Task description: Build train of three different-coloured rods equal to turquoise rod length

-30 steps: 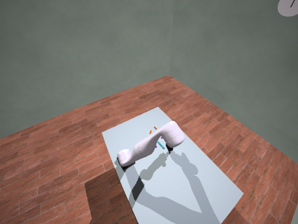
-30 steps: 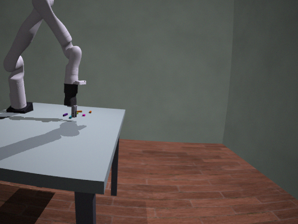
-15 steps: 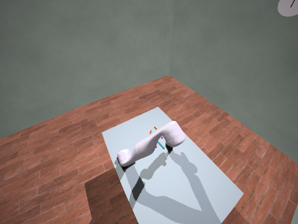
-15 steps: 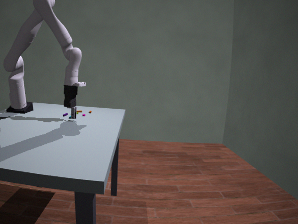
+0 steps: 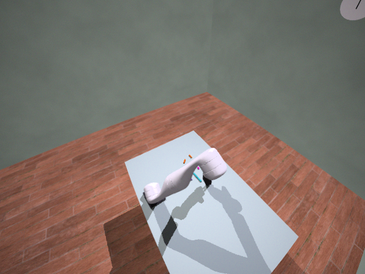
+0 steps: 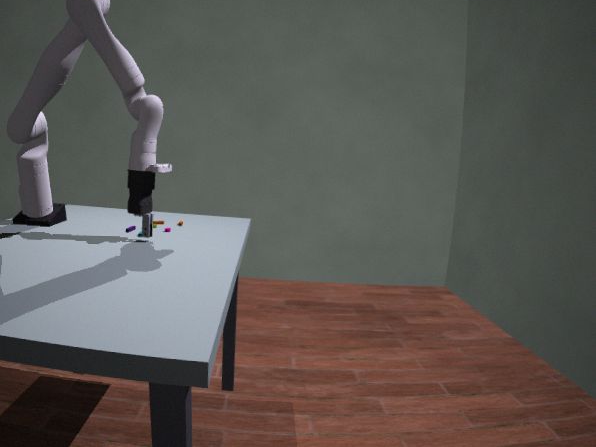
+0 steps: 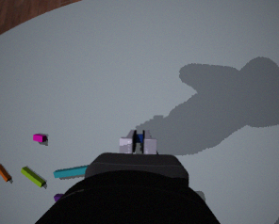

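Right now my hand is 10 mm above the blue rod. Round my hand: turquoise rod (100 mm to the left, 40 mm behind, 30 mm below); magenta rod (170 mm to the left, 30 mm below, 20 mm ahead); purple rod (140 mm to the left, 90 mm behind, 30 mm below).
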